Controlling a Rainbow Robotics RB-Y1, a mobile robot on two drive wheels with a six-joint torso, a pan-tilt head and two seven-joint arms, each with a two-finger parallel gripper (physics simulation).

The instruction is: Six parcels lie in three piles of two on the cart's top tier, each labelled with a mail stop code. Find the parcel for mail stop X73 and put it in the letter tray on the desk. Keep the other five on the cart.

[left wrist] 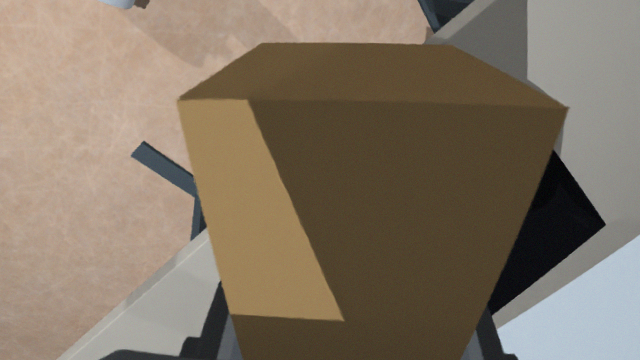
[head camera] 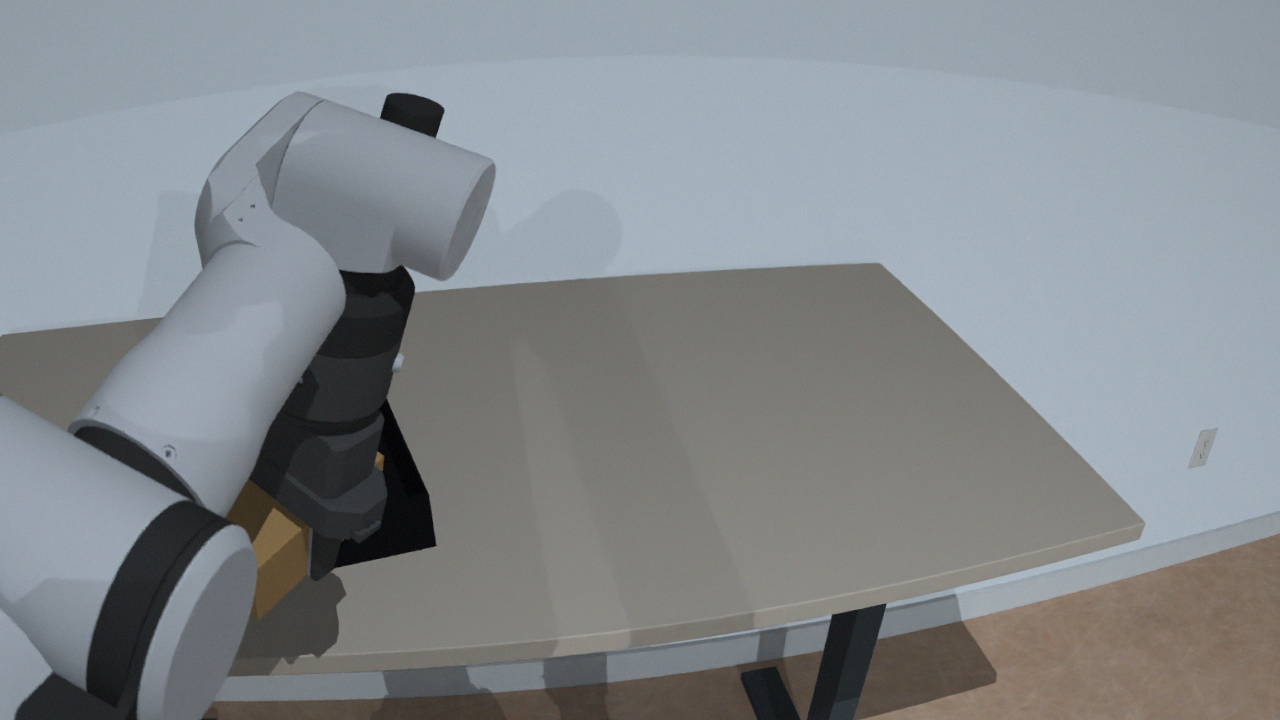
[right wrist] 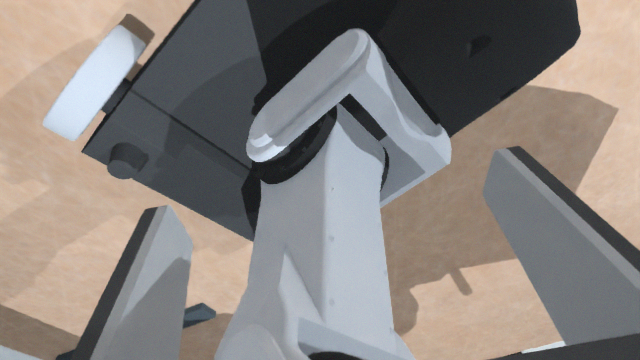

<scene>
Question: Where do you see a black letter tray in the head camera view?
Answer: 407, 525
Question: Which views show my right gripper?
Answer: The right wrist view only.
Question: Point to a black letter tray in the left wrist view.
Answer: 561, 218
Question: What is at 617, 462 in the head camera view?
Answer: A desk.
</scene>
